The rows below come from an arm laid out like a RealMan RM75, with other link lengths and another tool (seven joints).
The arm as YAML. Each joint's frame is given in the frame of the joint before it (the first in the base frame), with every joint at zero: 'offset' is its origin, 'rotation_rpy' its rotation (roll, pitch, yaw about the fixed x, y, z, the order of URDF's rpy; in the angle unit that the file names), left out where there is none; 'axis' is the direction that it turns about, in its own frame. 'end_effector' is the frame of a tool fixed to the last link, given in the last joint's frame.
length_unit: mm
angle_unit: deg
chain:
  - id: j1
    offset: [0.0, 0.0, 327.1]
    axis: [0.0, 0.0, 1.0]
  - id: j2
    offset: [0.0, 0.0, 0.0]
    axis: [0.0, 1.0, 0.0]
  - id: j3
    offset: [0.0, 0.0, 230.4]
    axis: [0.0, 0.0, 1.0]
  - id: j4
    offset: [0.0, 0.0, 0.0]
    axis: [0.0, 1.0, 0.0]
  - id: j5
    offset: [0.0, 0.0, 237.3]
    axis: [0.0, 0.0, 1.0]
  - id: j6
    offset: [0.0, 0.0, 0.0]
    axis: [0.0, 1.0, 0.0]
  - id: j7
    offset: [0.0, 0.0, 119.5]
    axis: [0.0, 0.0, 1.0]
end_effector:
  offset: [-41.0, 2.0, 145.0]
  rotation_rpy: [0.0, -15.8, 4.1]
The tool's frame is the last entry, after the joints.
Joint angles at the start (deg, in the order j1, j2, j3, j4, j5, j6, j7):
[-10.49, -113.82, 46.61, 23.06, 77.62, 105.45, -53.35]
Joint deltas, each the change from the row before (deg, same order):
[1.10, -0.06, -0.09, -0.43, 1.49, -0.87, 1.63]
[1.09, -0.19, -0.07, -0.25, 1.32, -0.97, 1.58]
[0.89, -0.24, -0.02, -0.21, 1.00, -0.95, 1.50]
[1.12, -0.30, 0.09, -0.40, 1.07, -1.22, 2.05]
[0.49, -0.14, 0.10, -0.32, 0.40, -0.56, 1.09]
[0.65, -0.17, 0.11, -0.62, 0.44, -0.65, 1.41]
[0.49, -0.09, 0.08, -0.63, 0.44, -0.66, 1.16]
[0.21, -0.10, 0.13, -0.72, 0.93, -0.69, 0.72]
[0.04, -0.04, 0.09, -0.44, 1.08, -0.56, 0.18]
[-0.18, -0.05, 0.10, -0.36, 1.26, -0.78, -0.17]
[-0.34, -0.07, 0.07, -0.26, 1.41, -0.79, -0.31]
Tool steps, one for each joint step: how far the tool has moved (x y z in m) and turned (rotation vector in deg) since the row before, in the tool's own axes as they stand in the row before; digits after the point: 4 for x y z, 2 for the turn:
[-0.0136, 0.0027, -0.0048, 0.86, -1.97, 0.10]
[-0.0130, 0.0026, -0.0039, 0.89, -1.85, 0.15]
[-0.0110, 0.0021, -0.0025, 0.83, -1.53, 0.25]
[-0.0139, 0.0031, -0.0030, 1.06, -1.87, 0.36]
[-0.0064, 0.0018, -0.0010, 0.49, -0.81, 0.20]
[-0.0084, 0.0030, -0.0015, 0.63, -0.96, 0.07]
[-0.0076, 0.0025, -0.0012, 0.50, -0.95, -0.01]
[-0.0080, 0.0047, 0.0005, -0.23, -1.16, -0.29]
[-0.0064, 0.0044, 0.0008, -0.60, -1.10, -0.33]
[-0.0063, 0.0041, 0.0021, -0.83, -1.29, -0.44]
[-0.0057, 0.0040, 0.0029, -1.02, -1.31, -0.33]

